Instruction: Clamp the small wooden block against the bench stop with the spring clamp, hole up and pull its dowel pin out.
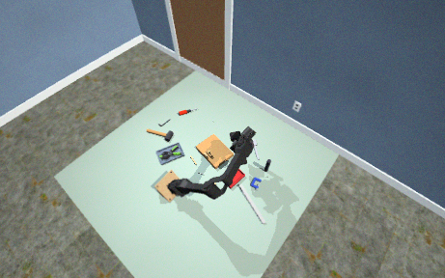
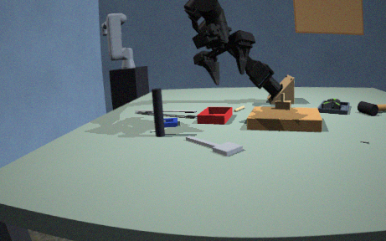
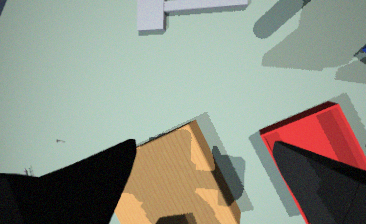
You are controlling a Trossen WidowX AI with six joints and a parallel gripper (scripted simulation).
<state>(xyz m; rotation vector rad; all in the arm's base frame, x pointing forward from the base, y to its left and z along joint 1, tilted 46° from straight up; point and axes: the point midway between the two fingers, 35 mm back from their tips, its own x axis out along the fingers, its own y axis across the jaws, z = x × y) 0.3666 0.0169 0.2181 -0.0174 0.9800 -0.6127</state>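
Right now my hand is 15 cm to the right of the dowel pin, 11 cm above it and 9 cm past it. Also, from my hand: wooden board (16 cm to the left, 15 cm below, 4 cm behind); then red tray (15 cm below, 9 cm behind, 5 cm to the right); then small wooden block (15 cm to the left, 12 cm below, 9 cm behind).
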